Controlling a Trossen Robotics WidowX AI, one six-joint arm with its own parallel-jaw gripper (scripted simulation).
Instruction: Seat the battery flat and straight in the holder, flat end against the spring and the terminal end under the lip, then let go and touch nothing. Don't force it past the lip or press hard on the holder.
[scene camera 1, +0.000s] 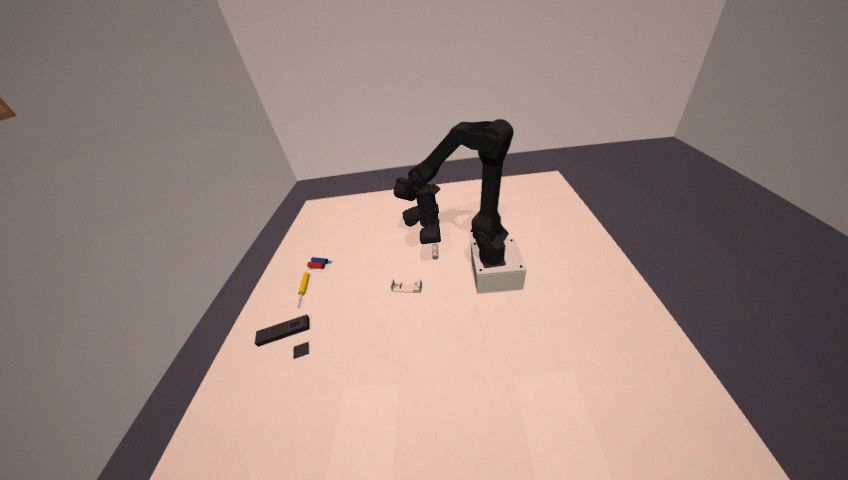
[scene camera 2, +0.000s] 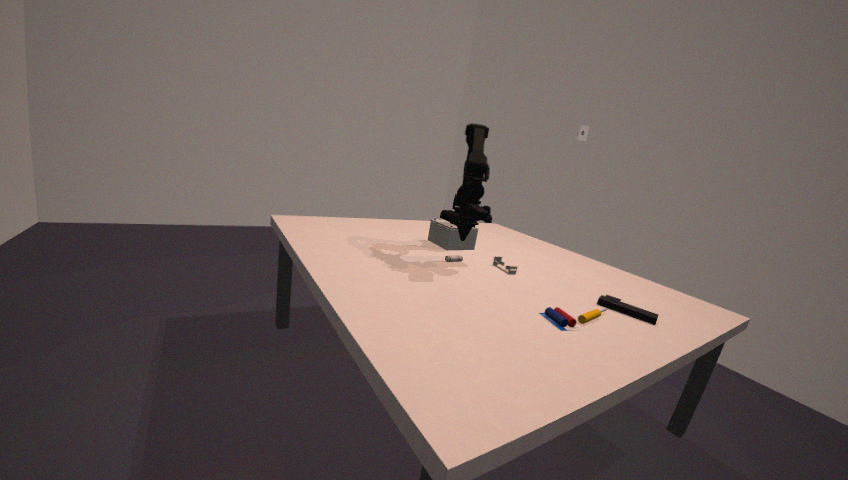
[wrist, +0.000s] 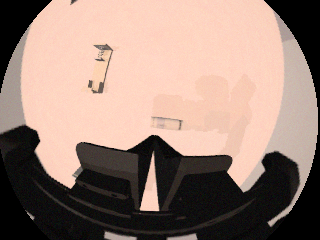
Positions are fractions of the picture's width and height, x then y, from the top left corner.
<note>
The gripper (scene camera 2: 0.55, 0.50) is shut and holds nothing. Also in view: a black remote (scene camera 1: 0.35, 0.68).
The gripper is seen too in scene camera 1 (scene camera 1: 0.51, 0.51) and in the wrist view (wrist: 0.48, 0.58).
</note>
